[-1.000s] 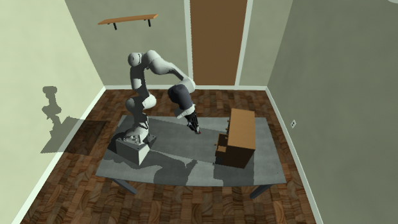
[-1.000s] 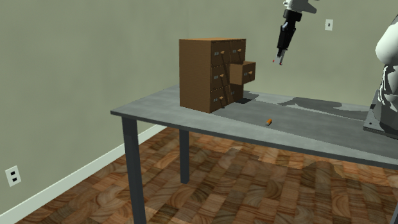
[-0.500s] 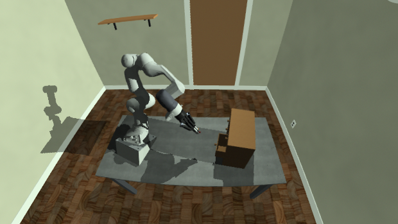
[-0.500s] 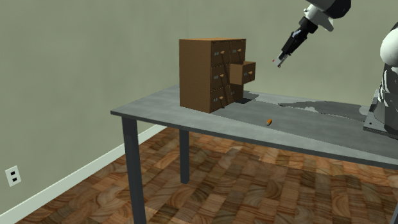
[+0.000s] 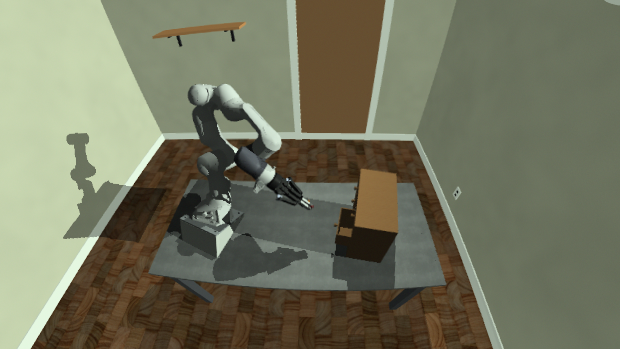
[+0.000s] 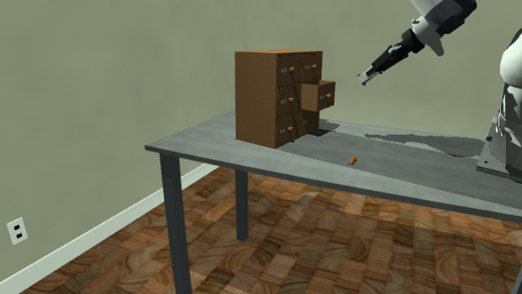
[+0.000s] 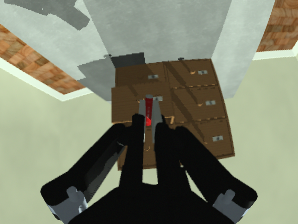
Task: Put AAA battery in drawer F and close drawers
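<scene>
My hand is 23 cm short of the drawer, 8 cm to the left of it and 12 cm above it. Also, from my hand: orange AAA battery: 1 cm ahead, 17 cm to the left, 25 cm below; small red object: 2 cm ahead, 1 cm to the right, 2 cm below.
</scene>
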